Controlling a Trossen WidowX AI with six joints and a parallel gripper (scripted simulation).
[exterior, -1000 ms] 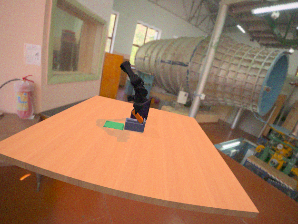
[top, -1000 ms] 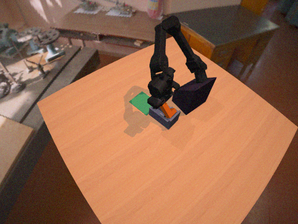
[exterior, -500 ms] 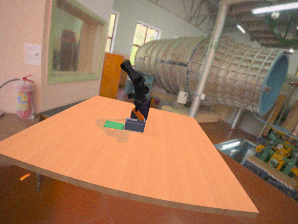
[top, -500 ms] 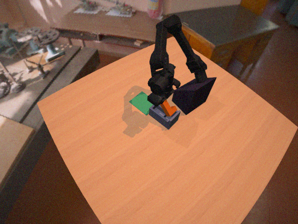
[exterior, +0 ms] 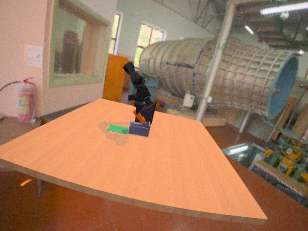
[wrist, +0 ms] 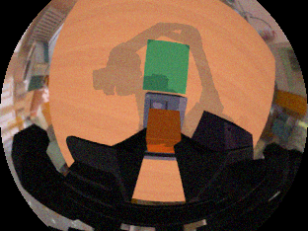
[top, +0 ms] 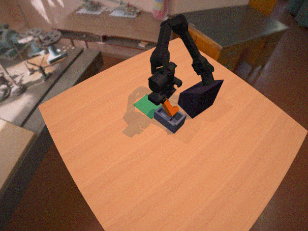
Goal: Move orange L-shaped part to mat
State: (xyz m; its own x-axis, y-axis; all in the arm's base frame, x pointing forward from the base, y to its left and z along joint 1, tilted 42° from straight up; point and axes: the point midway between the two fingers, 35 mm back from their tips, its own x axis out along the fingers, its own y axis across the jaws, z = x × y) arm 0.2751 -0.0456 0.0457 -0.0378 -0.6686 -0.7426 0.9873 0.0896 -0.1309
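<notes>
Right now my gripper tip is 170 mm above the green mat and 120 mm to the left of it. Also, from my gripper tip: orange L-shaped part (30 mm to the left, 30 mm below, 20 mm behind).
</notes>
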